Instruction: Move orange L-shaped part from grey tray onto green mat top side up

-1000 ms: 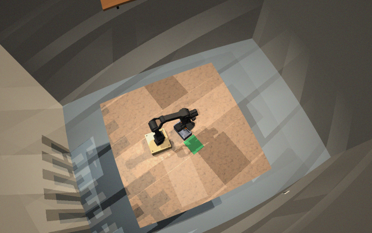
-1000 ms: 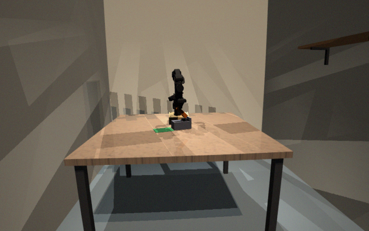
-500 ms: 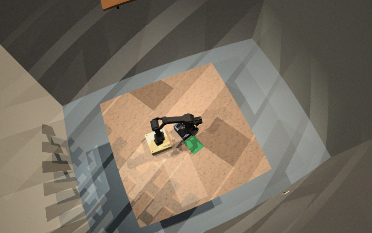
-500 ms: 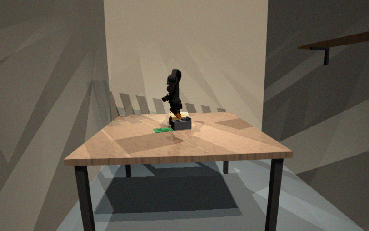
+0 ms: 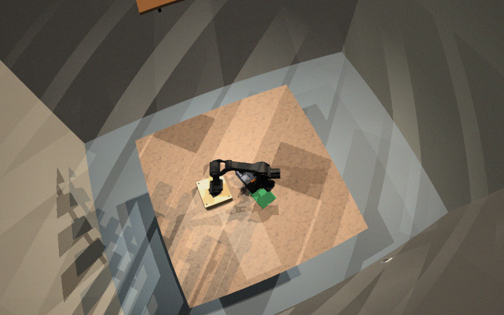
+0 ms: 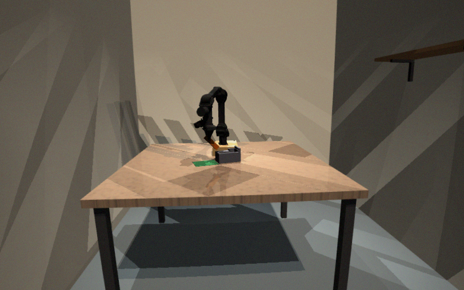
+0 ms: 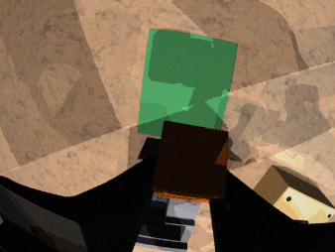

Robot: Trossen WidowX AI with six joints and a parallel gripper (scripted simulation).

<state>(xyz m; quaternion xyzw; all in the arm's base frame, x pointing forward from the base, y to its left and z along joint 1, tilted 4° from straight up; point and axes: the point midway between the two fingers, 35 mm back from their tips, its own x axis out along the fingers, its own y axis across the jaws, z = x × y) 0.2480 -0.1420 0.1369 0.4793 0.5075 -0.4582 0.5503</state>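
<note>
My gripper tip is now 2 cm to the left of the green mat and 17 cm above it. The rest, counted from my gripper tip: orange L-shaped part 2 cm behind, 3 cm to the left, 3 cm below.
</note>
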